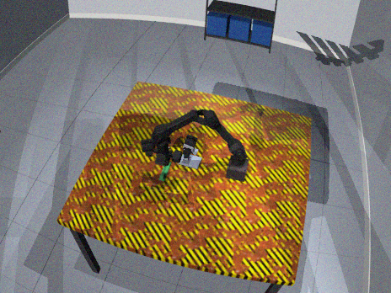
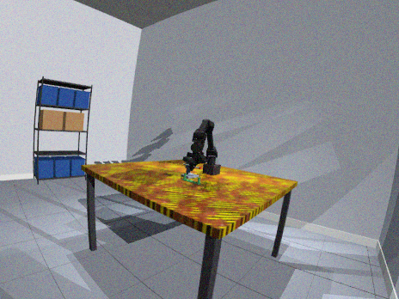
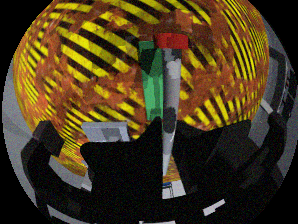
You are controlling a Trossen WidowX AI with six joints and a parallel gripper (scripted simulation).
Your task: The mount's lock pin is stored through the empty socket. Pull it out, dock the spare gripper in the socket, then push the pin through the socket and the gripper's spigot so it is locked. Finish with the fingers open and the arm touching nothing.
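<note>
My gripper tip is 1 cm to the right of the green cradle and 5 cm above it. Round my gripper tip: spare gripper: 9 cm behind, 12 cm to the right, 5 cm above; grey mount: 9 cm behind, 12 cm to the right, 2 cm below.
</note>
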